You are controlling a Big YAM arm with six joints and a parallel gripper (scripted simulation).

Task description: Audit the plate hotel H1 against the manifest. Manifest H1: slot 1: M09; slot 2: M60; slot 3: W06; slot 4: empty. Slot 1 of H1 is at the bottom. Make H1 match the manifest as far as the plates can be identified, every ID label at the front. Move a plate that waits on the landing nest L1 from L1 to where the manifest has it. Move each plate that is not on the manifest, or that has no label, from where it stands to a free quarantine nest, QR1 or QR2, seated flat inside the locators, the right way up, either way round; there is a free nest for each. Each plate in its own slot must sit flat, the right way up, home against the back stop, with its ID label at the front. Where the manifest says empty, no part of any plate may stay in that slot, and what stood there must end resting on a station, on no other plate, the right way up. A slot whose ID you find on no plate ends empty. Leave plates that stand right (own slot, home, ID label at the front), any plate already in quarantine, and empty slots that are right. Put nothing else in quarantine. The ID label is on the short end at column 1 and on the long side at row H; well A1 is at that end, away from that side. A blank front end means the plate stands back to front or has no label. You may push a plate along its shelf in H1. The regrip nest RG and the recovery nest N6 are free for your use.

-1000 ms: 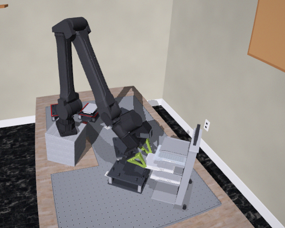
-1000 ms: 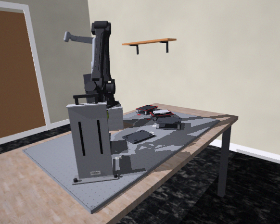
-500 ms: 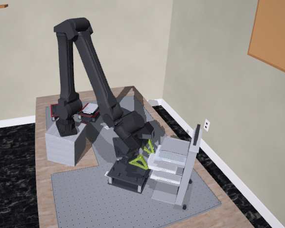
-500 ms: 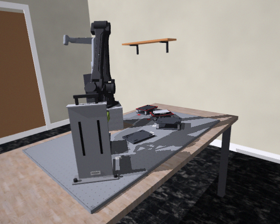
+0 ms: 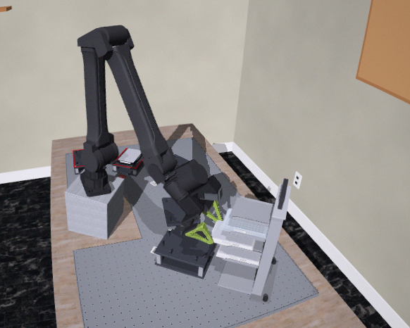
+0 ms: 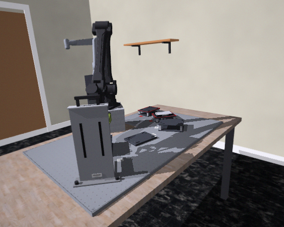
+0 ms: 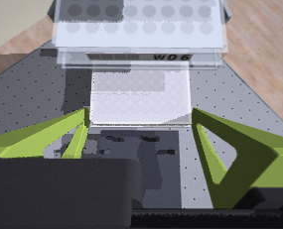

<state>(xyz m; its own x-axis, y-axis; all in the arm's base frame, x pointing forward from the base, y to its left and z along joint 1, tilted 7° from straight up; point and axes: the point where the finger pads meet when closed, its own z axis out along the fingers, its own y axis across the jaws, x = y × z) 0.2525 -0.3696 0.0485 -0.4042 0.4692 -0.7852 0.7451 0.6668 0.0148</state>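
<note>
The clear plate lies 6 cm to the right of my hand, 6 cm ahead of it and 6 cm above it. From my hand the other things lie so: hotel back panel (12 cm to the right, 11 cm ahead); then h1 tag (16 cm below, 10 cm ahead, 4 cm to the left).
</note>
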